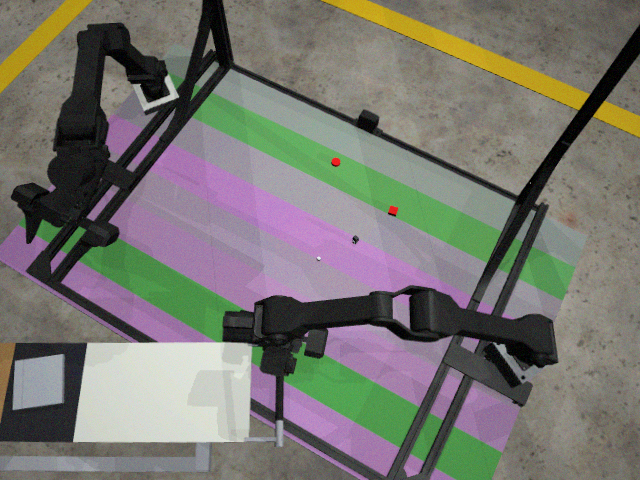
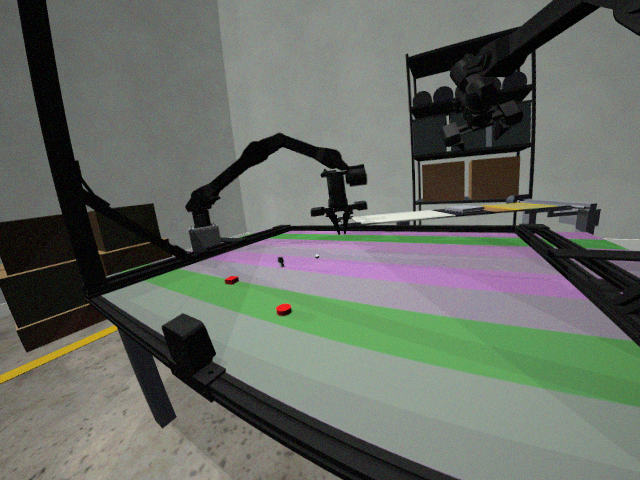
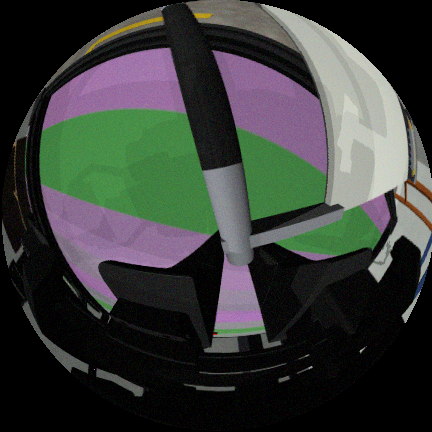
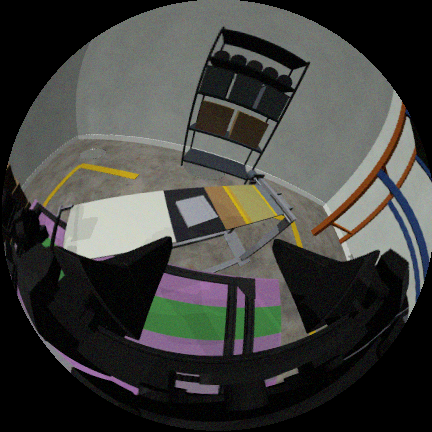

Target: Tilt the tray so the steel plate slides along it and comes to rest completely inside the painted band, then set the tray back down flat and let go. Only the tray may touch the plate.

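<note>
The long tray (image 1: 155, 392) (image 2: 398, 217) (image 3: 392, 150) (image 4: 120, 215) looks about flat, with white, dark, orange and yellow sections. The grey steel plate (image 1: 41, 382) (image 4: 197, 211) lies on the dark section, outside the yellow painted band (image 4: 254, 202), which has brighter edge lines. The tray's handle (image 1: 279, 405) (image 3: 200, 100) is a black bar with grey ends. My left gripper (image 1: 279, 374) (image 2: 341, 231) (image 3: 232, 234) is shut on the handle's grey end; the fingers partly hide the grip. My right gripper (image 2: 478, 135) (image 4: 223, 243) is open and empty, raised away from the tray.
A red disc (image 1: 336, 161) (image 2: 283, 309), a red block (image 1: 393, 210) (image 2: 231, 280), a small black piece (image 1: 355, 239) and a white dot (image 1: 318, 258) lie on the striped table. Black frame posts stand at its sides. A shelf rack (image 4: 202, 82) stands beyond the tray.
</note>
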